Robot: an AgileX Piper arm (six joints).
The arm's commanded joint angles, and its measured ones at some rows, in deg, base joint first. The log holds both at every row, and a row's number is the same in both.
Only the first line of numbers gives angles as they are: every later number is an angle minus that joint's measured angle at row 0.
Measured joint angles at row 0:
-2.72 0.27 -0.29 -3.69 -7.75 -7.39
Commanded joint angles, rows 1 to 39:
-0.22 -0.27 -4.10 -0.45 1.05 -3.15
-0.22 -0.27 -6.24 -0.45 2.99 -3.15
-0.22 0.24 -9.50 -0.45 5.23 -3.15
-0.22 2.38 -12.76 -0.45 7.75 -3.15
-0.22 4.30 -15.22 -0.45 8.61 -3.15
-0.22 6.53 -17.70 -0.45 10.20 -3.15
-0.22 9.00 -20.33 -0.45 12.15 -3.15
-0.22 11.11 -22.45 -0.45 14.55 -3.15
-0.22 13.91 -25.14 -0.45 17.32 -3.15
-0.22 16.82 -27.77 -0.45 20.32 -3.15
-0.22 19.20 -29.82 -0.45 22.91 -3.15
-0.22 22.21 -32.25 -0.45 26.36 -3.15
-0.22 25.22 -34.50 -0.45 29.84 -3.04
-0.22 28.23 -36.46 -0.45 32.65 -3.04
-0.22 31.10 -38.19 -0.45 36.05 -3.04
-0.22 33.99 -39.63 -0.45 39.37 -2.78
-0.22 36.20 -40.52 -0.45 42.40 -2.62
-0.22 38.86 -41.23 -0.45 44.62 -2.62
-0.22 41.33 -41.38 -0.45 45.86 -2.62
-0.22 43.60 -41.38 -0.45 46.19 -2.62
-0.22 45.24 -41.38 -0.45 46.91 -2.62
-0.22 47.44 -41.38 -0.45 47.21 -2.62
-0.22 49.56 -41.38 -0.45 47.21 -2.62
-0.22 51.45 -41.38 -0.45 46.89 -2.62
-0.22 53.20 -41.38 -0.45 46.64 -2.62
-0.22 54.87 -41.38 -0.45 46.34 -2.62
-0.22 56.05 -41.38 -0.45 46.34 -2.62
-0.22 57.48 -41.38 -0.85 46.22 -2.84
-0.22 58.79 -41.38 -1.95 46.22 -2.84
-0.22 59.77 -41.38 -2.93 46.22 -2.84
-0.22 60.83 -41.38 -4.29 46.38 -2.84
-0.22 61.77 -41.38 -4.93 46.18 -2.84
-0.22 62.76 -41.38 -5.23 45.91 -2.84
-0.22 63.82 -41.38 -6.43 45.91 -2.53
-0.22 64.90 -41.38 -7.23 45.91 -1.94
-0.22 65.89 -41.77 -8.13 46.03 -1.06
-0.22 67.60 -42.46 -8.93 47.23 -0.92
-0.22 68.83 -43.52 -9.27 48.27 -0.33
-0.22 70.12 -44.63 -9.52 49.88 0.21
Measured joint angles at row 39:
0.00 65.82 -41.58 -7.23 47.06 -1.66
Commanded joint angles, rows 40 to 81:
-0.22 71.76 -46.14 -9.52 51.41 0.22
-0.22 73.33 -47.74 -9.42 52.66 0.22
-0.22 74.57 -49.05 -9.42 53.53 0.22
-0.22 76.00 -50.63 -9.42 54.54 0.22
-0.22 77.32 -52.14 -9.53 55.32 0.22
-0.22 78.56 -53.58 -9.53 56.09 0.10
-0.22 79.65 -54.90 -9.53 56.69 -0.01
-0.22 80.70 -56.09 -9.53 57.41 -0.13
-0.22 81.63 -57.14 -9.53 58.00 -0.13
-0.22 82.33 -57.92 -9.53 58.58 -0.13
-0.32 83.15 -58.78 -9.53 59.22 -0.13
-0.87 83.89 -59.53 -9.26 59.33 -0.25
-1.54 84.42 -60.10 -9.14 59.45 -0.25
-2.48 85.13 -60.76 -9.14 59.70 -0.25
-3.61 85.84 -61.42 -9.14 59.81 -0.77
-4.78 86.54 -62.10 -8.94 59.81 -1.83
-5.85 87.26 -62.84 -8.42 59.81 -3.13
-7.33 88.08 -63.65 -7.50 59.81 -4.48
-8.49 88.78 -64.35 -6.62 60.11 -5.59
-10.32 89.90 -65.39 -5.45 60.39 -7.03
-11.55 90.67 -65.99 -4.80 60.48 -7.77
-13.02 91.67 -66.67 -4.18 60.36 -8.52
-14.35 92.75 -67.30 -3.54 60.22 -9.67
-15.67 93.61 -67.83 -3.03 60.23 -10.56
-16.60 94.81 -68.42 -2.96 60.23 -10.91
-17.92 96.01 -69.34 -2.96 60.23 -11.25
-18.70 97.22 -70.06 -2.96 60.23 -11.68
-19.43 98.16 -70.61 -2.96 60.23 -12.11
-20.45 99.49 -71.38 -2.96 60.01 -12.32
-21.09 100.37 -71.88 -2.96 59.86 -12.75
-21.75 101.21 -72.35 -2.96 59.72 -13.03
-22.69 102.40 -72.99 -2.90 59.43 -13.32
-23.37 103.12 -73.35 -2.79 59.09 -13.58
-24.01 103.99 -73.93 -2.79 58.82 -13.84
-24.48 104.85 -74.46 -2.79 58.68 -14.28
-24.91 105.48 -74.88 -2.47 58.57 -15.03
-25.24 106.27 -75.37 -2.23 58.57 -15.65
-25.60 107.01 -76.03 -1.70 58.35 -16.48
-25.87 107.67 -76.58 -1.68 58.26 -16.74
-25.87 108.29 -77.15 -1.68 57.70 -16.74
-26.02 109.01 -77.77 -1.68 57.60 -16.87
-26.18 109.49 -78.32 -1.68 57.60 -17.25
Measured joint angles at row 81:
-25.36 107.66 -76.20 -2.29 58.79 -15.61
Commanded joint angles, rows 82 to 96:
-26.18 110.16 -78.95 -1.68 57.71 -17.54
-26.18 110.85 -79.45 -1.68 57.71 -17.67
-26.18 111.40 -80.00 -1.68 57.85 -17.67
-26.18 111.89 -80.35 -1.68 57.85 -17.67
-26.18 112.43 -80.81 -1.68 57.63 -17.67
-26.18 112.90 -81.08 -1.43 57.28 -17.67
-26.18 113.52 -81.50 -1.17 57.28 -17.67
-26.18 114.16 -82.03 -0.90 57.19 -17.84
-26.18 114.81 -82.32 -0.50 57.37 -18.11
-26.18 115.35 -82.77 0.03 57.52 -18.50
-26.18 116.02 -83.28 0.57 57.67 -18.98
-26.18 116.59 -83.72 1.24 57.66 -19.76
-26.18 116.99 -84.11 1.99 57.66 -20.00
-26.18 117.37 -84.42 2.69 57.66 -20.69
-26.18 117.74 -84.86 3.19 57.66 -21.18
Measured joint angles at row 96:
-25.96 116.52 -83.33 0.78 58.04 -18.76
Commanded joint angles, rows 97 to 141:
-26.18 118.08 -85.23 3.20 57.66 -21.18
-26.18 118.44 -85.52 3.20 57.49 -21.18
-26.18 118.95 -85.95 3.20 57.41 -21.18
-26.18 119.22 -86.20 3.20 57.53 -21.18
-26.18 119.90 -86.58 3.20 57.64 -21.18
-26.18 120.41 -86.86 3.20 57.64 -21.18
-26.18 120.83 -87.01 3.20 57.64 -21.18
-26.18 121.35 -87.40 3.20 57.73 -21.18
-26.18 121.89 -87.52 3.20 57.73 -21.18
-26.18 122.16 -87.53 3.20 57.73 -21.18
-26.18 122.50 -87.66 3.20 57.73 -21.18
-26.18 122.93 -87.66 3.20 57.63 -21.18
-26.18 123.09 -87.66 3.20 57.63 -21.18
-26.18 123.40 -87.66 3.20 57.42 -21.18
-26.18 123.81 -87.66 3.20 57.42 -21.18
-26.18 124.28 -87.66 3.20 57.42 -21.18
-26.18 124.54 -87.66 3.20 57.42 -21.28
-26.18 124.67 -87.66 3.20 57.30 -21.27
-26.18 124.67 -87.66 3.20 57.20 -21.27
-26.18 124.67 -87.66 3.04 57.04 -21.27
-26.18 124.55 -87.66 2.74 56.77 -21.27
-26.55 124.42 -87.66 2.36 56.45 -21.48
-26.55 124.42 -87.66 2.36 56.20 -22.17
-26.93 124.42 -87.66 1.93 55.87 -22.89
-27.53 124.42 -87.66 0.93 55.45 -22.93
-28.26 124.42 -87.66 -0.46 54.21 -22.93
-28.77 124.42 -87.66 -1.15 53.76 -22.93
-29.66 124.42 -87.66 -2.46 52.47 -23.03
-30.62 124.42 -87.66 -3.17 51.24 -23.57
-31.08 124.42 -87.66 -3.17 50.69 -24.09
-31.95 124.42 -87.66 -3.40 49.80 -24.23
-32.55 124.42 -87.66 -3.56 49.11 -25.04
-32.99 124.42 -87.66 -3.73 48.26 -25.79
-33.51 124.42 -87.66 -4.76 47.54 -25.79
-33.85 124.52 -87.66 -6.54 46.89 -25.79
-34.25 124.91 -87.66 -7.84 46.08 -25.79
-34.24 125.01 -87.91 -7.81 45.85 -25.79
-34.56 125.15 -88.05 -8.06 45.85 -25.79
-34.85 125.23 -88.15 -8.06 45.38 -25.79
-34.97 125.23 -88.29 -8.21 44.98 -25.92
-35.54 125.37 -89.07 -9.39 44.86 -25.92
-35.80 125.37 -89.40 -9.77 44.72 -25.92
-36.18 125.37 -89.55 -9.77 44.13 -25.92
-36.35 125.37 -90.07 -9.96 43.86 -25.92
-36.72 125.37 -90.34 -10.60 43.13 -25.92
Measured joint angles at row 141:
-34.99 125.88 -88.39 -7.09 47.14 -24.84
